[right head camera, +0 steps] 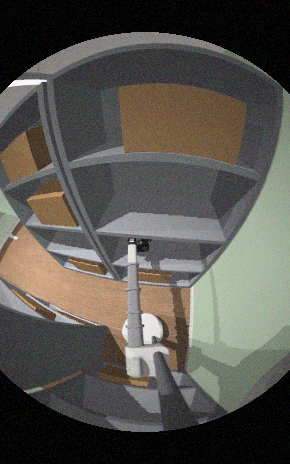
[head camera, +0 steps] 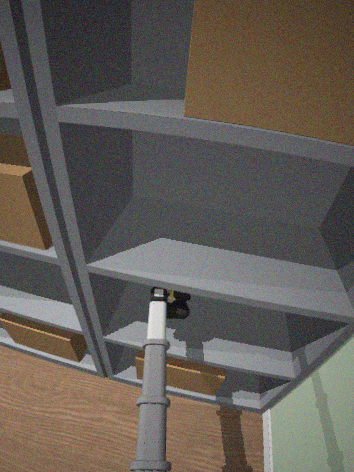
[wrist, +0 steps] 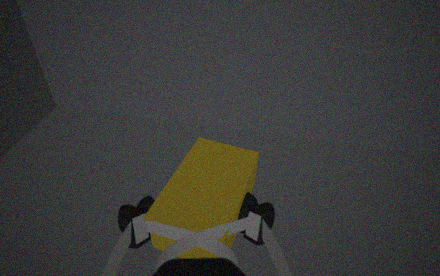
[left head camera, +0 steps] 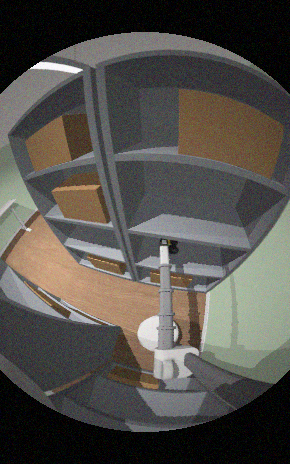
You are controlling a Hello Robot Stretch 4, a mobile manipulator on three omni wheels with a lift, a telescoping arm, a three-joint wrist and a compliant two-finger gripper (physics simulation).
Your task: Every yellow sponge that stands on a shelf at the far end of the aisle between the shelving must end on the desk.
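Places are measured from the robot's base along level axes (x up, y ahead, z left), in metres.
Pixels of known places: gripper, fingertip midpoint: (wrist: 197, 210) (left head camera: 168, 242); robot's base at its link origin: (right head camera: 142, 329) (left head camera: 157, 332).
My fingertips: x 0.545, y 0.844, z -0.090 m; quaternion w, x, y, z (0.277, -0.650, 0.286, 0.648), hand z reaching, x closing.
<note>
Ahead of a thing's pixels: the offset from my fingertips to its top centre. "spot": to the spot under its first point. Level surfaces: height alone.
A yellow sponge {dx +0.041, dy +0.002, dz -0.010 m} (wrist: 210, 175) lies between the two fingertips in the wrist view, tilted, with its far end reaching beyond them. A small yellow bit of the sponge (head camera: 172, 296) (left head camera: 169, 243) shows beside the dark fingers in the head and left head views. My gripper (wrist: 197, 210) (head camera: 178, 304) (left head camera: 173, 246) (right head camera: 143, 245) is shut on the sponge, its fingertips against both sides. In the head view it appears just below the front edge of a shelf board {dx +0.418 m} (head camera: 215, 257) of the shelving. The sponge's underside is hidden. The desk does not show in these views.
Large cardboard boxes {spot: dx +0.979, dy -0.274, dz -0.073 m} (head camera: 270, 65) (left head camera: 225, 132) (right head camera: 182, 120) stand on upper shelves, and low ones (head camera: 180, 375) near the floor. A green wall (head camera: 320, 410) borders the shelving at the right. Dark shelving (left head camera: 55, 345) stands behind, across the wooden floor {dx -0.573 m} (head camera: 60, 415).
</note>
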